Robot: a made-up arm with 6 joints. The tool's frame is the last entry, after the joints.
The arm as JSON. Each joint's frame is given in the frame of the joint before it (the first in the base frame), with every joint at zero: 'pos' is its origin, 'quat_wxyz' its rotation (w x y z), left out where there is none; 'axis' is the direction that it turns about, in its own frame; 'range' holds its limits. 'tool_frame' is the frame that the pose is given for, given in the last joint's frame.
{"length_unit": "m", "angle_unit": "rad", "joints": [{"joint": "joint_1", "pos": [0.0, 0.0, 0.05], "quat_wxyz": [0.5, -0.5, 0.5, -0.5], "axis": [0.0, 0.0, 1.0], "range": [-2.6, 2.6]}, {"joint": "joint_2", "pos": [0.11, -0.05, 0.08], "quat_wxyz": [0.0, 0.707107, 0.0, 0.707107], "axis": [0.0, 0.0, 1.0], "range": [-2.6, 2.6]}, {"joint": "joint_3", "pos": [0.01, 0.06, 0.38], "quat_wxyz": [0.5, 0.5, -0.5, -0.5], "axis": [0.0, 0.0, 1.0], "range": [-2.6, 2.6]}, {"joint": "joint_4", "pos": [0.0, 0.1, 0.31], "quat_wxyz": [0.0, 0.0, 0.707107, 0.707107], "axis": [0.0, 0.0, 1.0], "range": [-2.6, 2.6]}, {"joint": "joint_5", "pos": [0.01, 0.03, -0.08], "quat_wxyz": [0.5, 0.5, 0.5, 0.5], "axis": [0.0, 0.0, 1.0], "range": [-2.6, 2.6]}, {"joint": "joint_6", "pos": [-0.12, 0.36, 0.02], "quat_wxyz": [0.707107, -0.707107, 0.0, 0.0], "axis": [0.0, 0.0, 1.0], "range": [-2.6, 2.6]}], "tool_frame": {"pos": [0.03, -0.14, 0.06], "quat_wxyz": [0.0, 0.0, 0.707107, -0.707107]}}
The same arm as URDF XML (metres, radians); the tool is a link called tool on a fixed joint. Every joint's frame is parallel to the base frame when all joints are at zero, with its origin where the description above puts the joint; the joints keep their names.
<robot name="arm">
  <joint name="joint_1" type="revolute">
    <parent link="base_link"/>
    <child link="link1"/>
    <origin xyz="0 0 0.05" rpy="0 0 0"/>
    <axis xyz="1 0 0"/>
    <limit lower="-2.6" upper="2.6"/>
  </joint>
  <joint name="joint_2" type="revolute">
    <parent link="link1"/>
    <child link="link2"/>
    <origin xyz="0.08 -0.11 0.05" rpy="0 0 0"/>
    <axis xyz="0 -1 0"/>
    <limit lower="-2.6" upper="2.6"/>
  </joint>
  <joint name="joint_3" type="revolute">
    <parent link="link2"/>
    <child link="link3"/>
    <origin xyz="0.01 -0.38 0.06" rpy="0 0 0"/>
    <axis xyz="-1 0 0"/>
    <limit lower="-2.6" upper="2.6"/>
  </joint>
  <joint name="joint_4" type="revolute">
    <parent link="link3"/>
    <child link="link4"/>
    <origin xyz="-0.31 -0.1 0" rpy="0 0 0"/>
    <axis xyz="0 -1 0"/>
    <limit lower="-2.6" upper="2.6"/>
  </joint>
  <joint name="joint_5" type="revolute">
    <parent link="link4"/>
    <child link="link5"/>
    <origin xyz="-0.03 0.08 0.01" rpy="0 0 0"/>
    <axis xyz="0 0 1"/>
    <limit lower="-2.6" upper="2.6"/>
  </joint>
  <joint name="joint_6" type="revolute">
    <parent link="link5"/>
    <child link="link6"/>
    <origin xyz="0.12 -0.36 0.02" rpy="0 0 0"/>
    <axis xyz="0 -1 0"/>
    <limit lower="-2.6" upper="2.6"/>
  </joint>
  <joint name="tool_joint" type="fixed">
    <parent link="link6"/>
    <child link="tool"/>
    <origin xyz="-0.03 -0.06 0.14" rpy="0 0 0"/>
  </joint>
  <link name="base_link"/>
  <link name="link1"/>
  <link name="link2"/>
  <link name="link3"/>
  <link name="link4"/>
  <link name="link5"/>
  <link name="link6"/>
  <link name="tool"/>
</robot>

